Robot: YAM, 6 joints.
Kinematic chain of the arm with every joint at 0, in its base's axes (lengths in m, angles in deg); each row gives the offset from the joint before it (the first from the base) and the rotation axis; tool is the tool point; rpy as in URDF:
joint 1: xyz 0 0 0.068 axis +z
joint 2: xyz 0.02 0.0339 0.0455 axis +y
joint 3: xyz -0.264 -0.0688 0 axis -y
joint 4: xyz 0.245 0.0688 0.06 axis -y
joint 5: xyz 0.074 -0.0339 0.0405 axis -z
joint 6: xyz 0.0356 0 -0.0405 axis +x
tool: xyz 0 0 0 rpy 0 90 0
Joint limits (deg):
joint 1: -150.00..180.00
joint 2: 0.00..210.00
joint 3: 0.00..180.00
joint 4: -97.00..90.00
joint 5: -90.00..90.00
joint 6: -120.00..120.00
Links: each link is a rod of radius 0.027 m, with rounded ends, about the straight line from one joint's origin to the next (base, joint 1, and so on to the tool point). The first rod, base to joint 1, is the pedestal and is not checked.
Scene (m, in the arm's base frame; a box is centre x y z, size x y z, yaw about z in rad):
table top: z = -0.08
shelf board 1: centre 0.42 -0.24 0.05 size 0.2 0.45 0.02 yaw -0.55
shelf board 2: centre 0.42 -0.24 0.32 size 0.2 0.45 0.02 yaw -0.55
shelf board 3: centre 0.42 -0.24 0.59 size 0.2 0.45 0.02 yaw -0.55
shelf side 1: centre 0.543 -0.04 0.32 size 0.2 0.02 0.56 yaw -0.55
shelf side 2: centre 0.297 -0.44 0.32 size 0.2 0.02 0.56 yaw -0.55
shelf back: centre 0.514 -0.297 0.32 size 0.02 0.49 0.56 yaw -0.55
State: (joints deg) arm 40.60 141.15 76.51 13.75 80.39 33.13
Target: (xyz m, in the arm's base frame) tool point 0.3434 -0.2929 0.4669
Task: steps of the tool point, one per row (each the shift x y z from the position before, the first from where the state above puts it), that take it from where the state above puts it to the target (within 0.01 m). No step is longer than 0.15 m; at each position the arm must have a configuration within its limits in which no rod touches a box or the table.
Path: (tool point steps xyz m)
1: 0.0515 0.0293 0.1113
2: 0.0226 0.0039 0.1330
3: -0.0134 -0.0231 0.1402
4: -0.0521 -0.0482 0.1312
5: 0.0225 -0.1091 -0.0066
6: -0.0100 -0.1054 -0.0104
7: -0.0385 -0.0923 -0.0142
8: -0.0600 -0.0716 -0.0176
9: -0.0730 -0.0468 -0.0214
10: 0.0471 -0.0310 0.0117
11: 0.0476 -0.0293 -0.0002
12: 0.0458 -0.0259 -0.0115

